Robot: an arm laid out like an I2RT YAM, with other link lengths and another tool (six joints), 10 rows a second.
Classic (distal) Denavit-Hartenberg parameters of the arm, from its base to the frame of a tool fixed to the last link. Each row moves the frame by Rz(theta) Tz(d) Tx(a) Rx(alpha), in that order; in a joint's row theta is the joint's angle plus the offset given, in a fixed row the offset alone. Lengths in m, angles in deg.
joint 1: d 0.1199; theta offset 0; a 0.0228; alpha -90
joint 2: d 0; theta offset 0; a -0.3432; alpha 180
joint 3: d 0; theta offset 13.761; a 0.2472; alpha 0
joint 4: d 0.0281; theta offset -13.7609; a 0.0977; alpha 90
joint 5: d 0.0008; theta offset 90; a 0; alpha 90
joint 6: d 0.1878; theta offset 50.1; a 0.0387; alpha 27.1
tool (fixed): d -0.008; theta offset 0; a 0; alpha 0
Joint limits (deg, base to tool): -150..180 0..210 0..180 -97..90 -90..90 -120..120
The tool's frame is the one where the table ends.
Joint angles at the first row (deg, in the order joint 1, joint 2, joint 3, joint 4, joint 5, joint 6):
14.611, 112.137, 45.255, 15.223, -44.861, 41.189
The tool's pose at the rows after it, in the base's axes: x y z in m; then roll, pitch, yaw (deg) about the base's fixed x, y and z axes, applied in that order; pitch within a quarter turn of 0, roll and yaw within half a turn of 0:
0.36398 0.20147 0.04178 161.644 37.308 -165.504
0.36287 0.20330 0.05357 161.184 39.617 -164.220
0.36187 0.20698 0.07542 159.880 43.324 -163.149
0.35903 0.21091 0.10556 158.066 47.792 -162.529
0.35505 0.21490 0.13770 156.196 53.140 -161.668
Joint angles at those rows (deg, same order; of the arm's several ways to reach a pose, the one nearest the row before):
14.611, 111.722, 45.256, 13.867, -45.386, 40.030
14.612, 110.103, 45.254, 13.518, -46.654, 38.589
14.611, 107.307, 45.254, 13.541, -48.731, 37.429
14.610, 103.350, 45.256, 13.538, -51.114, 36.839
14.612, 99.350, 45.254, 14.240, -53.823, 36.119

